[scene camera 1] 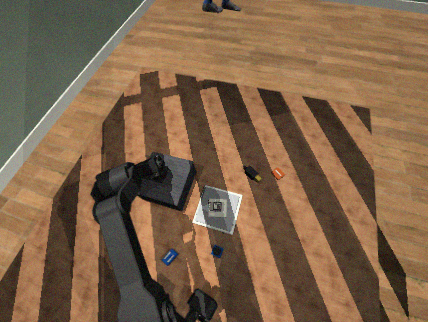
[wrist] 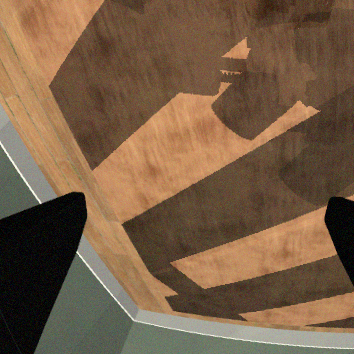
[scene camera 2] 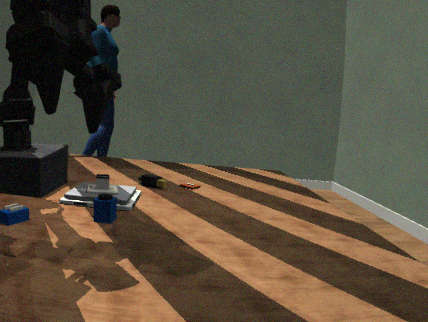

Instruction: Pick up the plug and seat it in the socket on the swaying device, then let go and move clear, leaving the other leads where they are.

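There is a device here, and on it (scene camera 2: 88,191) and (scene camera 1: 209,216) are the same spot.
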